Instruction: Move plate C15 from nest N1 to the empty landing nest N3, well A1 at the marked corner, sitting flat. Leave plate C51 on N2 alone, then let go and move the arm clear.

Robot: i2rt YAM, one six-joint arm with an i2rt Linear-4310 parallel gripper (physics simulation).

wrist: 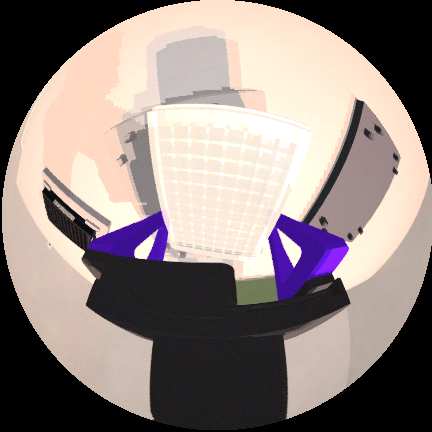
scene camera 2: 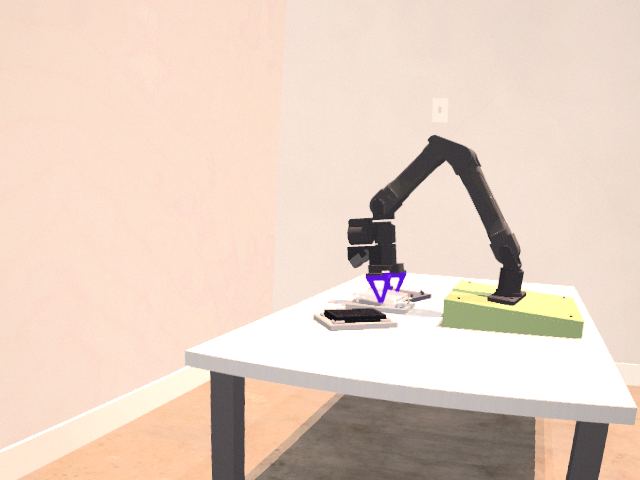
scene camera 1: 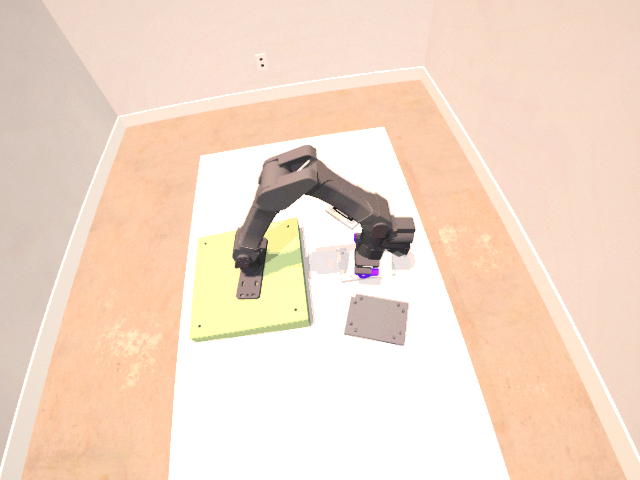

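Plate C15 (scene camera 2: 364, 296) (wrist: 225, 180) is clear-white with a grid of wells. My gripper (scene camera 1: 361, 258) (scene camera 2: 388, 295) (wrist: 217, 214), with purple fingers, is shut on its two sides. The plate looks level, low over or on the pale landing nest N3 (scene camera 1: 354, 279) (scene camera 2: 403, 308) (wrist: 141, 165); I cannot tell whether it is seated. The well A1 mark and nest corner mark cannot be made out. The dark grey nest N1 (scene camera 1: 377, 319) (scene camera 2: 419, 295) (wrist: 365, 165) holds no plate. Black plate C51 (scene camera 2: 355, 314) (wrist: 67, 217) lies on the pale nest N2 (scene camera 2: 361, 325).
The arm stands on a green base block (scene camera 1: 217, 289) (scene camera 2: 516, 325), beside the nests on the white table (scene camera 1: 320, 403) (scene camera 2: 439, 356). N2 and N1 lie on opposite sides of N3. The arm passes above N2 and partly hides it in scene camera 1.
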